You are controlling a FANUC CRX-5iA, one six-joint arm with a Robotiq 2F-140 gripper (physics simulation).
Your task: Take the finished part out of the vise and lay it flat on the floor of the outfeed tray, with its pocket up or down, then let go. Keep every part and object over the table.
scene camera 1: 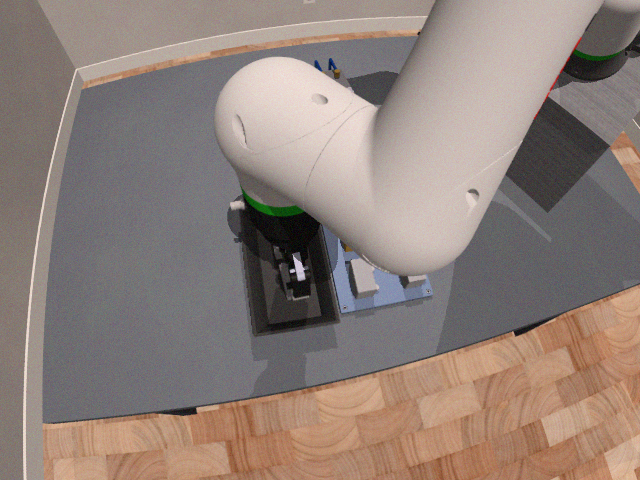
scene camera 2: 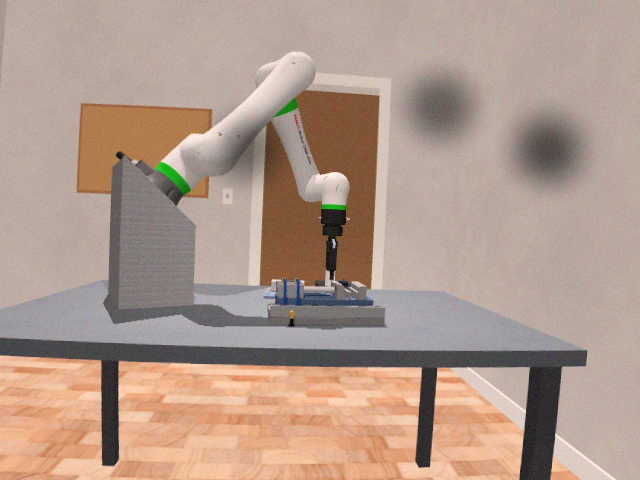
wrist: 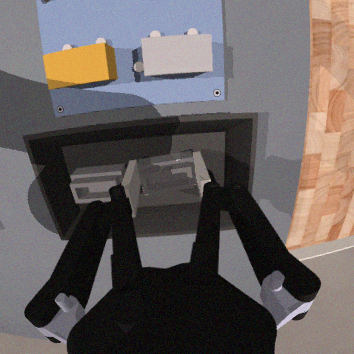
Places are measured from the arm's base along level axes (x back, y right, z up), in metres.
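Pixels of known places: gripper, fingertip midpoint: (wrist: 165,166); arm's base, origin of the base link: (scene camera 1: 589,43) (scene camera 2: 155,196).
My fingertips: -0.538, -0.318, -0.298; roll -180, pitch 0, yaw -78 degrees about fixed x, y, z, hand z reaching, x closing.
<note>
For each thing: its top centre in the pictures, then the offset to it from my fingertips, as dx, dy, dz. "spot": a spot on its surface instead.
- dark outfeed tray, surface spot: (wrist: 241,162) (scene camera 1: 305,323) spot: +0.014, -0.081, +0.006
- vise, middle of its top: (scene camera 2: 324,282) -0.016, +0.403, +0.071
- blue plate, middle of its top: (wrist: 126,23) (scene camera 1: 376,255) +0.144, +0.050, -0.020
- yellow block, middle of its top: (wrist: 74,66) +0.100, +0.089, +0.016
- light grey block, middle of its top: (wrist: 177,53) (scene camera 1: 363,274) +0.113, -0.002, +0.016
My gripper (scene camera 1: 295,281) (wrist: 165,166) is shut on a grey part (wrist: 167,172), which sits between its light finger pads inside the dark outfeed tray (scene camera 1: 294,327) (wrist: 241,162). The part's stepped pocket faces up toward the wrist camera. Whether its underside touches the tray floor is hidden. Another grey part (wrist: 97,186) with a recess lies in the tray, close beside the left pad in the wrist view. The vise (scene camera 2: 320,300), with a blue base and grey jaws, stands in front of the gripper (scene camera 2: 330,277) in scene camera 2; the arm mostly hides it in scene camera 1.
A blue plate (scene camera 1: 390,303) (wrist: 135,102) lies beside the tray's long wall. It carries a yellow block (wrist: 77,67) and a light grey block (scene camera 1: 364,279) (wrist: 177,55). The tray walls stand close around the fingers. The table edge (scene camera 1: 361,369) lies past the tray's short end.
</note>
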